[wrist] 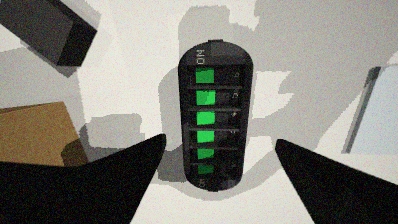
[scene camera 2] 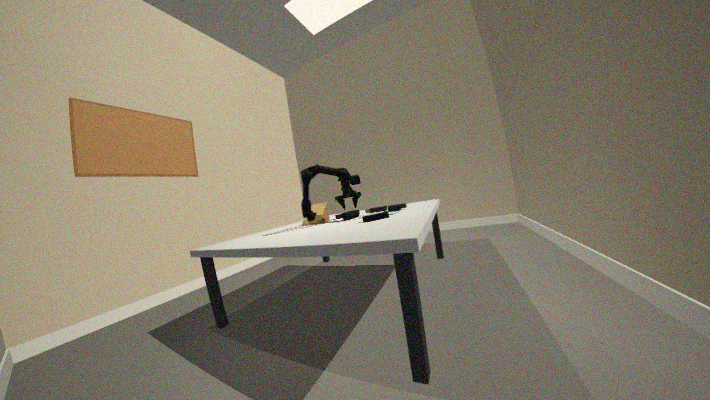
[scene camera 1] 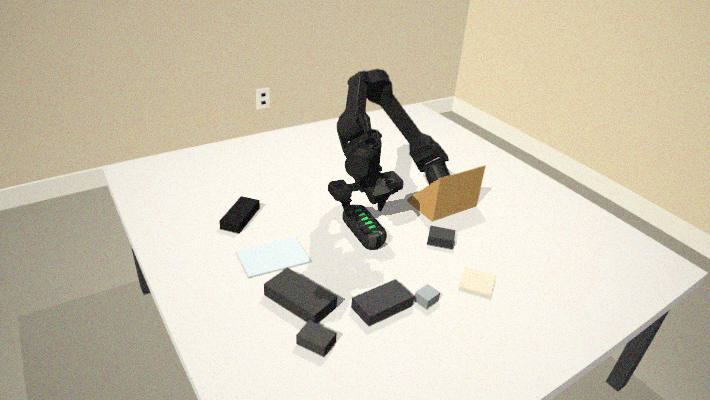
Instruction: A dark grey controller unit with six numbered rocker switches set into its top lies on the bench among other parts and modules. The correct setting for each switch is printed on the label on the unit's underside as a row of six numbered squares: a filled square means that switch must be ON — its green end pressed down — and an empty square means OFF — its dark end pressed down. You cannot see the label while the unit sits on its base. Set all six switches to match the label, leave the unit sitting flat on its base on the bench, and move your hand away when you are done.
Scene:
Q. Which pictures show the cream tile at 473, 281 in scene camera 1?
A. Scene camera 1 only.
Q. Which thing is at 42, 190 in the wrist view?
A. My gripper.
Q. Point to a pale blue plate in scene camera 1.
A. At 287, 253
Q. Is my gripper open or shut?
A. Open.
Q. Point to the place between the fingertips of my gripper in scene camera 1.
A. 363, 213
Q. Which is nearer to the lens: the black block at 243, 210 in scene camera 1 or the cream tile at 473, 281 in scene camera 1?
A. The cream tile.

